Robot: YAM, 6 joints.
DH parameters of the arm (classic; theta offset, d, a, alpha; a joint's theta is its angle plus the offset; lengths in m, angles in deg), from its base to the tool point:
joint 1: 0 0.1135 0.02 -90
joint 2: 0 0 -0.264 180
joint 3: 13.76 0 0.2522 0
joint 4: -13.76 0 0.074 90
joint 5: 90 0 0 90
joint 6: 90 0.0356 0 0
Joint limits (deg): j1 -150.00..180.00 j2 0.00..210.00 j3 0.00..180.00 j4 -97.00..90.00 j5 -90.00..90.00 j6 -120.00..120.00
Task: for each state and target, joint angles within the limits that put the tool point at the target. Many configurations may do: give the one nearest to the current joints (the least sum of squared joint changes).
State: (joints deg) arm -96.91 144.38 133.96 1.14 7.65 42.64
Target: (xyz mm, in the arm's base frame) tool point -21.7 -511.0 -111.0
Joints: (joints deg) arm -91.92 169.70 112.28 -5.81 7.31 42.64
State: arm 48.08 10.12 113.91 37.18 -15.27 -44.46
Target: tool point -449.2 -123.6 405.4
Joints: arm 16.74 3.78 111.79 38.13 -18.06 -44.46
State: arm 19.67 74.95 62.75 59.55 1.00 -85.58
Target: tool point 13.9 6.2 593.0
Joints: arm 20.75 48.04 77.94 65.71 -1.41 -85.58
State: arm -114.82 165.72 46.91 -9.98 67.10 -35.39
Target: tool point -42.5 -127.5 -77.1
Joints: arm -94.29 154.11 35.30 -15.90 67.35 -35.39
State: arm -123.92 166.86 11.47 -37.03 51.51 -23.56
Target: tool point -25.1 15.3 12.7
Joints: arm -123.84 165.60 16.05 -36.17 55.58 -23.56
